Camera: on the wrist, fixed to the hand. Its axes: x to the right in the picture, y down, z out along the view.
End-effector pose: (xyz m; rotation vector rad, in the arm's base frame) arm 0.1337 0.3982 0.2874 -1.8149 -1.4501 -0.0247
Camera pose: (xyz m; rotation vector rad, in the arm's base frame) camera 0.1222 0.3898 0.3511 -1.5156 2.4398 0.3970
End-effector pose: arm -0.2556 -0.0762 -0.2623 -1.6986 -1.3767 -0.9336
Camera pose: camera -0.3004 -0.0997 -0.2210 -0.9419 1.9578 0.3735
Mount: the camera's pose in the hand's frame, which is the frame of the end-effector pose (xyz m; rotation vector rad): 0.0191 -0.0449 -0.0433 0.1521 -0.9052 -2.8793
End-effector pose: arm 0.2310 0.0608 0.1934 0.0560 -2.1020 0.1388
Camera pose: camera 0.2626 0.0218 0.2351 -2.4574 0.4948 1.2178
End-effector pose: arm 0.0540 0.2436 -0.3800 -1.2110 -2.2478 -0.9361
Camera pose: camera 0.0079 0.2052 -0.3545 -1.5595 1.2952 0.1161
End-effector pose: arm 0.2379 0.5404 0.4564 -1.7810 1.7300 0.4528
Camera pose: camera 0.2764 0.4966 0.4855 -1.4980 -1.7192 -0.2788
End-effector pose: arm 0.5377 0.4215 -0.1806 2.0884 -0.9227 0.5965
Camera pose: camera 0.5796 0.4680 -0.1624 1.4274 1.9392 -1.7036
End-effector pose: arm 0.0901 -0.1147 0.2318 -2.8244 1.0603 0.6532
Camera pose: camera 0.1477 -0.1007 0.2591 -0.8194 -2.1923 0.6285
